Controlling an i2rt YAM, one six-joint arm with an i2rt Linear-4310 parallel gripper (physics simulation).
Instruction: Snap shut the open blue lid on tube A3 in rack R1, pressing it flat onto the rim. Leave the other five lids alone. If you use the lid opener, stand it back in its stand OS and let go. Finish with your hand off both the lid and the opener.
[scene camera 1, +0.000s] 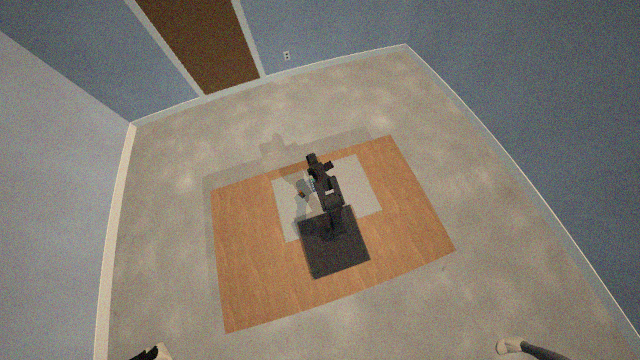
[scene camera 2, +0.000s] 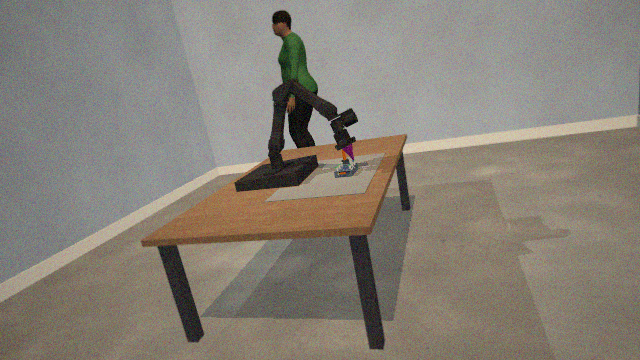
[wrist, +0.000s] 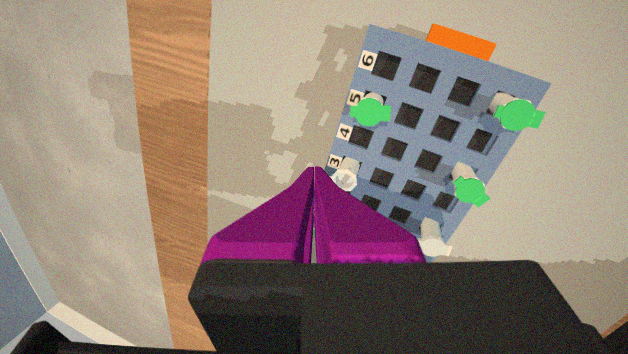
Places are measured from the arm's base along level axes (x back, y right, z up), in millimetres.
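Pixels of known places: gripper, fingertip midpoint: (scene camera 2: 353, 159) (wrist: 314, 177); arm's base, origin of the base link: (scene camera 1: 338, 233) (scene camera 2: 278, 169).
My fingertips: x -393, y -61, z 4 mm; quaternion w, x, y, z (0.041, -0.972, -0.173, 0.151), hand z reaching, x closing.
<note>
For each thing: its top centre in the pictures, then the offset to it from my fingertips. "spot": a spot on its surface instead. Level surfaces: height alone.
- tube A3, surface spot: (wrist: 344, 179) spot: dx +14, dy -4, dz -20 mm
- Blue-grey rack R1, middle of its top: (wrist: 408, 196) (scene camera 2: 344, 160) dx +41, dy +15, dz +3 mm
- white lid, middle of its top: (wrist: 432, 247) dx +74, dy -14, dz -13 mm
- orange opener, middle of its top: (scene camera 2: 343, 149) (scene camera 1: 300, 191) dx +101, dy -127, dz +24 mm
- light grey mat, its level: dz -61 mm
- wooden table, its level: dz -64 mm
- orange tab, surface spot: (wrist: 461, 42) spot: dx +34, dy +79, dz -37 mm
My gripper (scene camera 2: 352, 158) (wrist: 314, 177) is shut, its magenta fingertips together with nothing seen between them. In the wrist view they are just left of the open mouth of tube A3 (wrist: 344, 179), near label 3. The blue lid does not show there; the fingers cover the area beside the tube. Whether they touch the lid or tube I cannot tell. Blue-grey rack R1 (scene camera 2: 345, 173) (wrist: 395, 91) holds the tubes. Green lids (wrist: 370, 111) (wrist: 518, 115) (wrist: 470, 190) and a white lid (wrist: 434, 247) sit on other tubes. The orange opener (scene camera 2: 344, 155) (scene camera 1: 301, 192) stands upright, apart from my fingers.
The rack is on a light grey mat (scene camera 1: 367, 200) (scene camera 2: 320, 188) on the wooden table (scene camera 1: 250, 280) (scene camera 2: 240, 215). The arm's black base (scene camera 1: 335, 255) (scene camera 2: 275, 175) stands behind the mat. A person in green (scene camera 2: 297, 60) is beyond the table. An orange tab (wrist: 461, 42) sticks out at the rack's row 6 end.
</note>
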